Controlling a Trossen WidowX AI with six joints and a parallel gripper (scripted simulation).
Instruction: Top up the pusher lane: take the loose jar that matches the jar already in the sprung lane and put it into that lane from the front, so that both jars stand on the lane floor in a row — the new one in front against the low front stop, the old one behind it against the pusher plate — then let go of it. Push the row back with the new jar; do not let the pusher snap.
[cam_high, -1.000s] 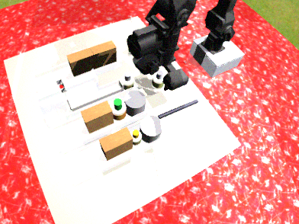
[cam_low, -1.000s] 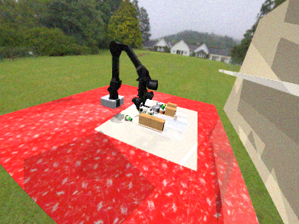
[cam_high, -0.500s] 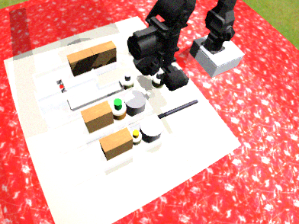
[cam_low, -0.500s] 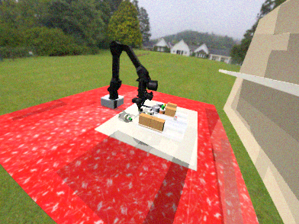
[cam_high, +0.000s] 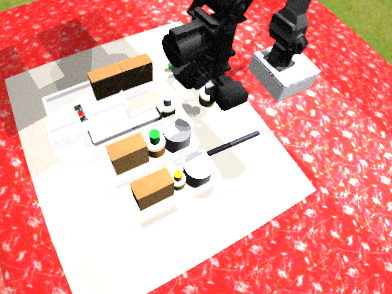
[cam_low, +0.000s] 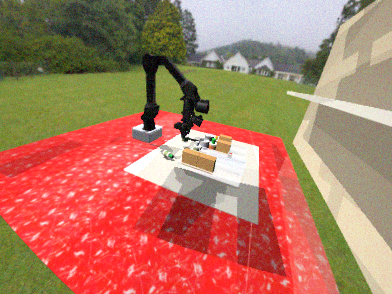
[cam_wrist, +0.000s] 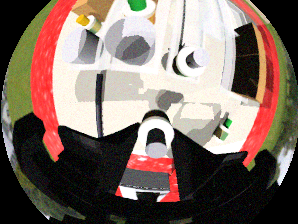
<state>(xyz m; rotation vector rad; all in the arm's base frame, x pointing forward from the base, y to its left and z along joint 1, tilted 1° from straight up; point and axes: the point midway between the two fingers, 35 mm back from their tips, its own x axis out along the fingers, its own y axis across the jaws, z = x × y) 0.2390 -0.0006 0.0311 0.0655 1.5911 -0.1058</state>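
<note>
My gripper tip is 110 mm to the right of the dark rod and 50 mm above it. From my gripper tip the other things lie so: sprung lane (230 mm ahead, 80 mm to the right, 40 mm below); red mark (260 mm ahead, 90 mm to the right, 10 mm above).
</note>
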